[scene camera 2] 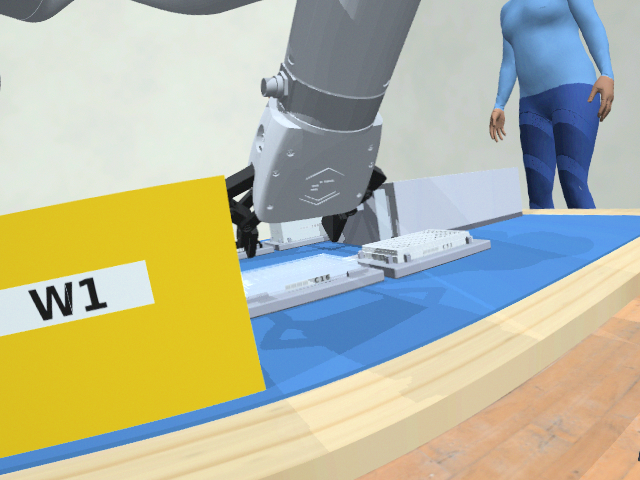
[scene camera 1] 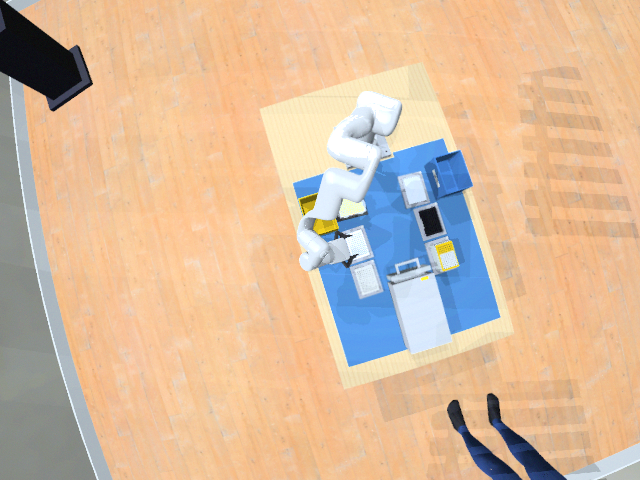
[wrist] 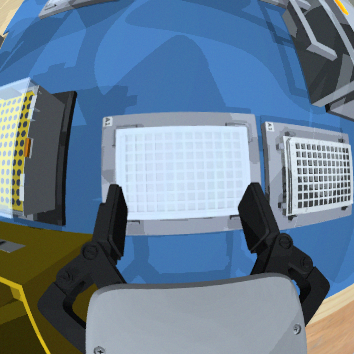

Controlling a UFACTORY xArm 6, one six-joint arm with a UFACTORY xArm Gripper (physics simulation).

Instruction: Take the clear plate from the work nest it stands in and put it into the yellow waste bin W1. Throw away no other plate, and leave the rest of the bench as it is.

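Pixels of known places: gripper, fingertip midpoint: (scene camera 2: 289, 239) (scene camera 1: 353, 245) (wrist: 185, 196); arm's base at its link origin: (scene camera 1: 363, 140).
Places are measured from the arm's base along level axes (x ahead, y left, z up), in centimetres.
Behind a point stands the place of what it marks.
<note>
The clear plate (scene camera 1: 357, 243) @(x 43.2, y -27.3, z -0.5 cm) (scene camera 2: 310, 267) @(x 44.8, y -30.0, z 0.5 cm) (wrist: 182, 170) @(x 43.5, y -27.8, z 0.5 cm) lies flat in a grey work nest (scene camera 1: 370, 257) @(x 52.1, y -24.9, z -0.9 cm) (scene camera 2: 361, 281) @(x 47.7, y -34.6, z -1.3 cm) (wrist: 175, 228) @(x 41.8, y -33.1, z -0.8 cm); its label reads C16 in scene view 2. My gripper (scene camera 1: 352, 250) @(x 43.0, y -29.7, z 3.9 cm) (scene camera 2: 293, 245) @(x 43.0, y -29.7, z 3.9 cm) (wrist: 185, 196) @(x 43.0, y -29.7, z 3.9 cm) is open and empty. In the wrist view its fingers stand at the plate's two short ends, towards its near long side. Their exact height over the nest cannot be told. The yellow waste bin W1 (scene camera 1: 326, 225) @(x 28.5, y -36.2, z -1.6 cm) (scene camera 2: 206, 289) @(x 28.7, y -45.2, z 4.4 cm) (wrist: 55, 255) @(x 32.5, y -32.4, z 5.1 cm) stands beside this nest, partly hidden by the arm in scene view 1.
A white well plate (scene camera 1: 367, 279) @(x 60.5, y -31.2, z 0.5 cm) (scene camera 2: 418, 245) @(x 57.1, y -34.8, z 0.5 cm) (wrist: 322, 175) @(x 59.6, y -31.5, z 0.5 cm) sits in the neighbouring nest. A yellow tip box (scene camera 1: 352, 208) @(x 27.9, y -22.4, z 5.7 cm) (wrist: 11, 150) @(x 30.1, y -23.7, z 5.7 cm) stands on the other side. Across the mat are a pale plate (scene camera 1: 414, 189) @(x 33.3, y 9.8, z 0.0 cm), a black plate (scene camera 1: 430, 221) @(x 50.5, y 8.8, z 0.5 cm), a yellow-white box (scene camera 1: 447, 255) @(x 67.5, y 6.1, z 5.6 cm), a blue bin (scene camera 1: 457, 173) @(x 36.4, y 31.8, z 2.1 cm) and a grey instrument (scene camera 1: 421, 315) @(x 84.8, y -18.1, z 8.2 cm).
</note>
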